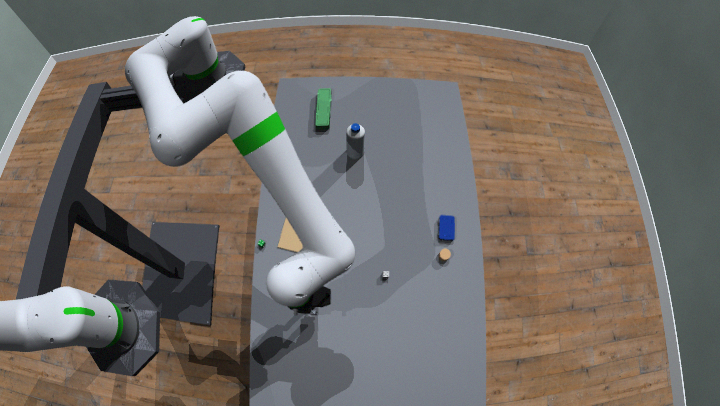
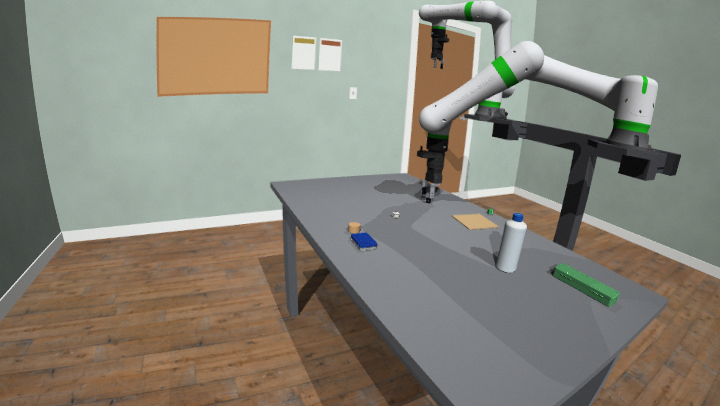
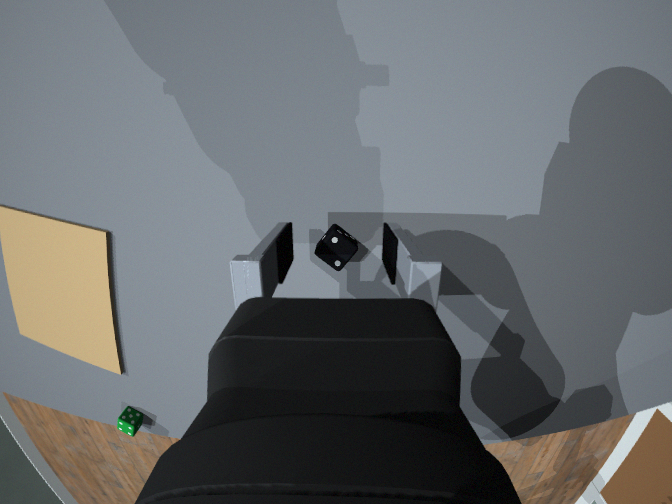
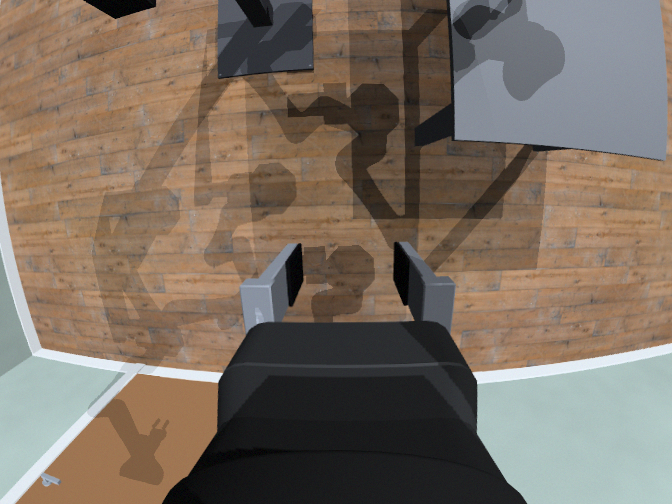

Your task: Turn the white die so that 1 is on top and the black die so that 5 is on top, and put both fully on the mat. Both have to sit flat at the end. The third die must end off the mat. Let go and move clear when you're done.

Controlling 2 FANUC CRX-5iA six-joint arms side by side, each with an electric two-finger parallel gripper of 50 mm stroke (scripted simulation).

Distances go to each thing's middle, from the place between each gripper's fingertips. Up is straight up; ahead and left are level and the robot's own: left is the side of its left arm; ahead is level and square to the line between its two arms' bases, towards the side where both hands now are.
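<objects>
My left hand is 40 mm above the black die (image 3: 336,247) and 10 mm past it. Counting from my left hand, I find the white bottle (image 2: 514,232) 30 mm above, 40 mm ahead and 600 mm to the left; the tan mat (image 3: 64,299) 50 mm below, 250 mm to the left and 90 mm behind; and the green box (image 2: 606,295) 30 mm below, 130 mm behind and 780 mm to the left.
For my right hand, the black die is 670 mm below it, 400 mm ahead of it and 710 mm to the left of it. The tan mat is 680 mm below my right hand, 310 mm ahead of it and 960 mm to the left of it.
</objects>
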